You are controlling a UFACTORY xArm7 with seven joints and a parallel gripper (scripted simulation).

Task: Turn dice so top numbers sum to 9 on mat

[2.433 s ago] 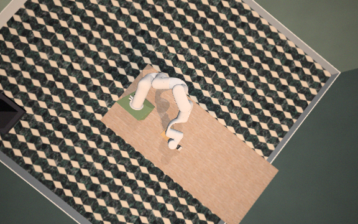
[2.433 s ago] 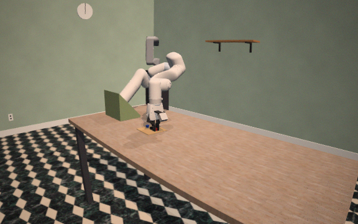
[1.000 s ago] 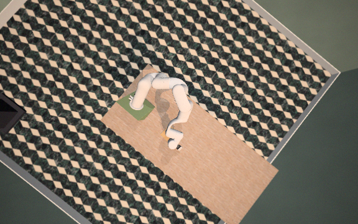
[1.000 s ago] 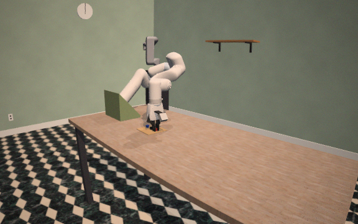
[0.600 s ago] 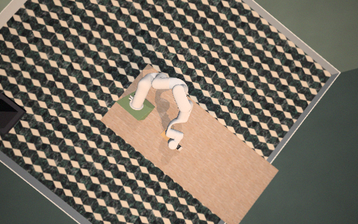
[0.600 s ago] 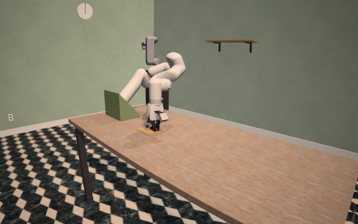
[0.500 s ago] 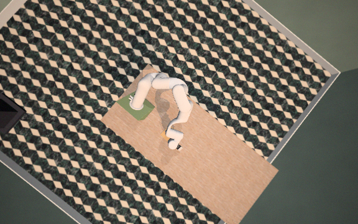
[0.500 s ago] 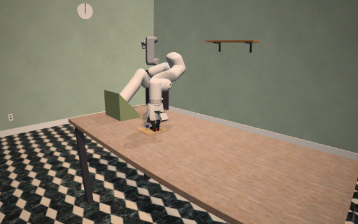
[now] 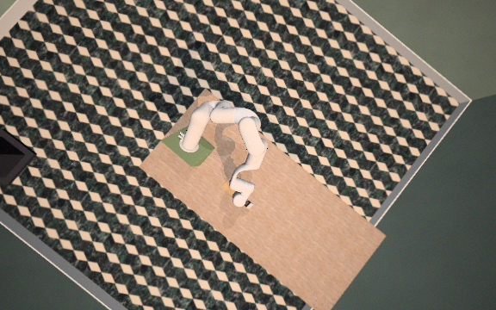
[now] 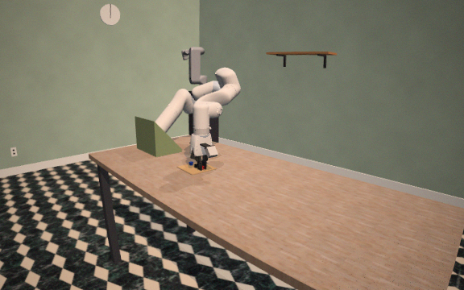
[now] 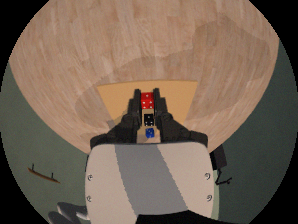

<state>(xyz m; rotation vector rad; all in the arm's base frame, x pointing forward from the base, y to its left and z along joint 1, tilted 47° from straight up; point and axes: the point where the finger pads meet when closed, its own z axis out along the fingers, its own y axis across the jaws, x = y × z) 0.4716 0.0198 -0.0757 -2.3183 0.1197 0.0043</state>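
Right now the red die is 10 mm below my hand. The rest, counted from my hand: black die 50 mm behind, 20 mm below; blue die 100 mm behind, 20 mm below, 10 mm to the left; tan mat 50 mm behind, 30 mm below.
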